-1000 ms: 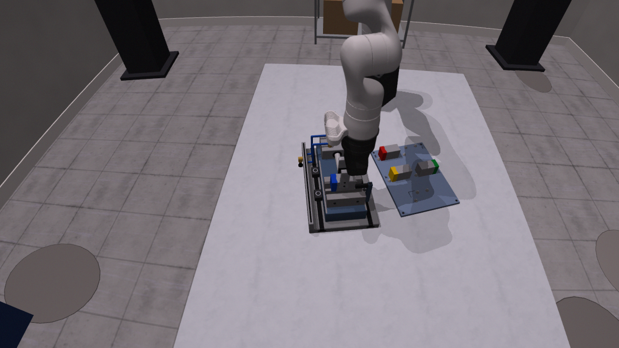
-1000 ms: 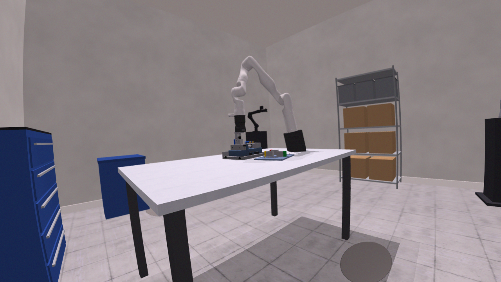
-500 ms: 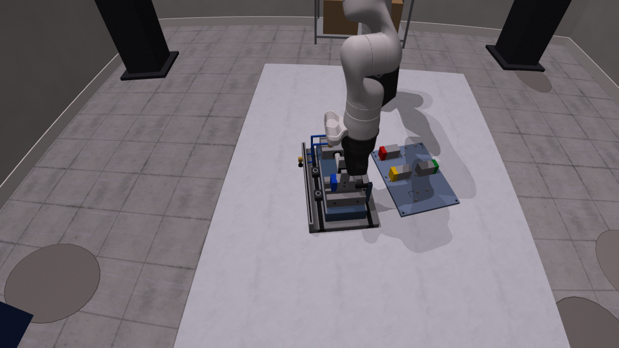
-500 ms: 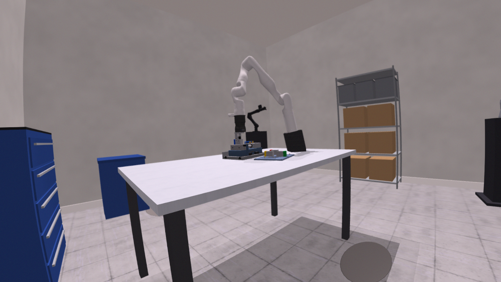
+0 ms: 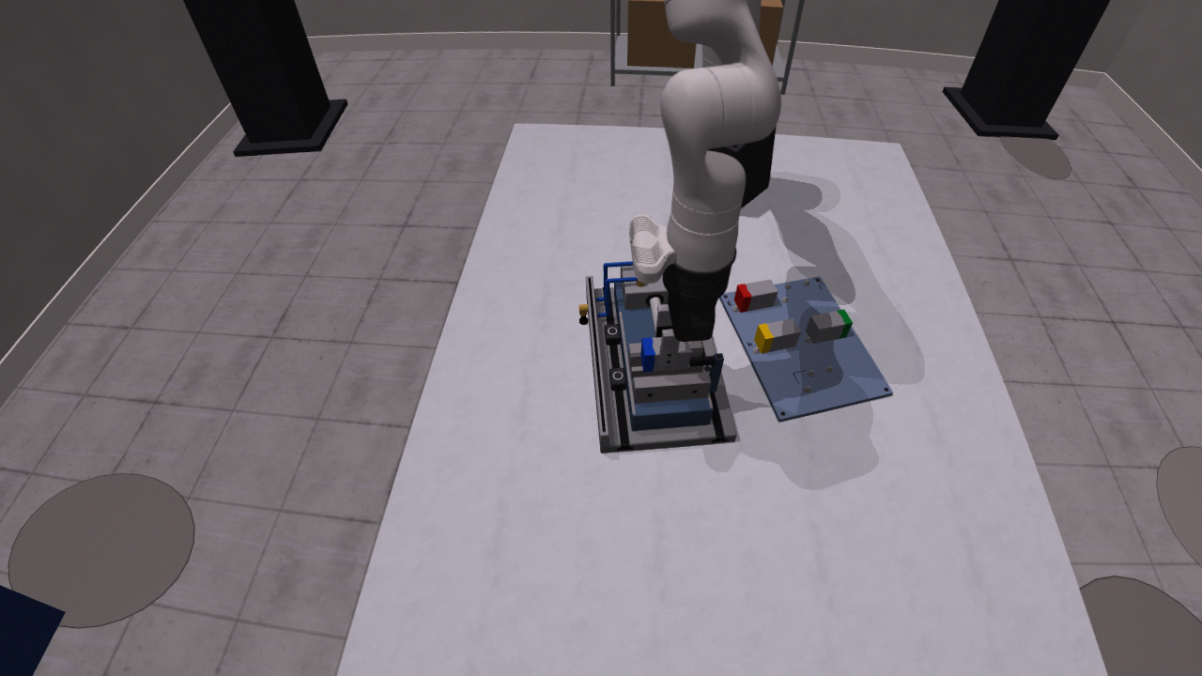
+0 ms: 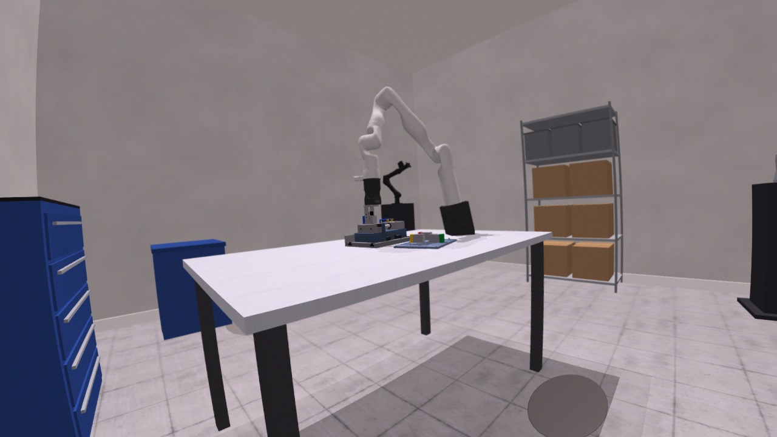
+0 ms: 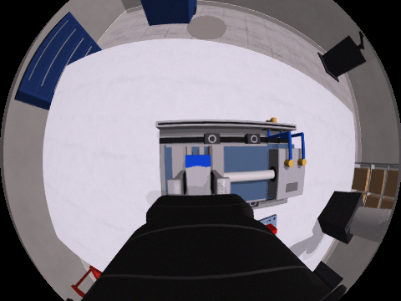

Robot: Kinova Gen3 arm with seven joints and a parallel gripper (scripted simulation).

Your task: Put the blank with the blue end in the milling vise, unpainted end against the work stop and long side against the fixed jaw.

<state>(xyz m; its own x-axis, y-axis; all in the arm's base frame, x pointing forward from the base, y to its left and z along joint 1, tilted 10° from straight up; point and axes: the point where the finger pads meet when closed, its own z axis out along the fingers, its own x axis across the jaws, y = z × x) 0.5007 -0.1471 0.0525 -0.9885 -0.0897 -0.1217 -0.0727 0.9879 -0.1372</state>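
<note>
My hand is 2 cm above the blue-ended blank. Round my hand: vise base rail 10 cm below, 9 cm to the right, 7 cm behind; then work stop rod 5 cm to the left, 5 cm below, 1 cm behind; then fixed jaw 6 cm below, 3 cm ahead, 1 cm to the left.
</note>
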